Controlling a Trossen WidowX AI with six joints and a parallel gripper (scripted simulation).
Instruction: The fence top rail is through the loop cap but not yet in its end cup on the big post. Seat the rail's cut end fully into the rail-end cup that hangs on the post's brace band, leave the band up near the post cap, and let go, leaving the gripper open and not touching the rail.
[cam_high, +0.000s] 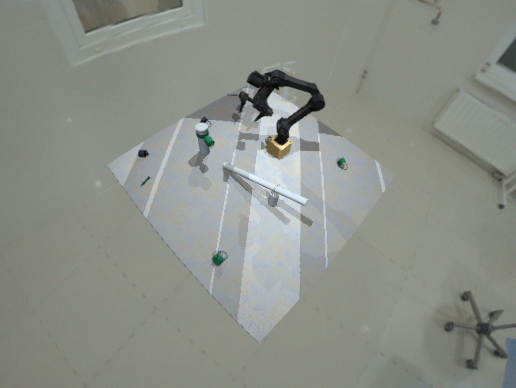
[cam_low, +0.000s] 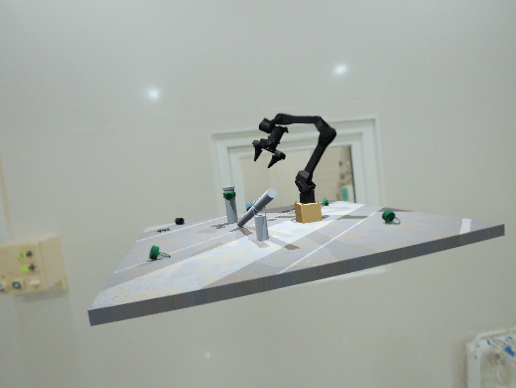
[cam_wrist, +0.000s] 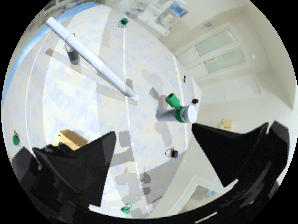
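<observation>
My gripper tip is now 160 mm short of the green rail-end cup, 150 mm above it and 130 mm to the left of it. Also, from my gripper tip: short grey post: 330 mm to the left, 200 mm below, 130 mm ahead; small black part: 440 mm to the right, 420 mm ahead, 280 mm below; green bolt: 520 mm ahead, 300 mm below, 270 mm to the right.
</observation>
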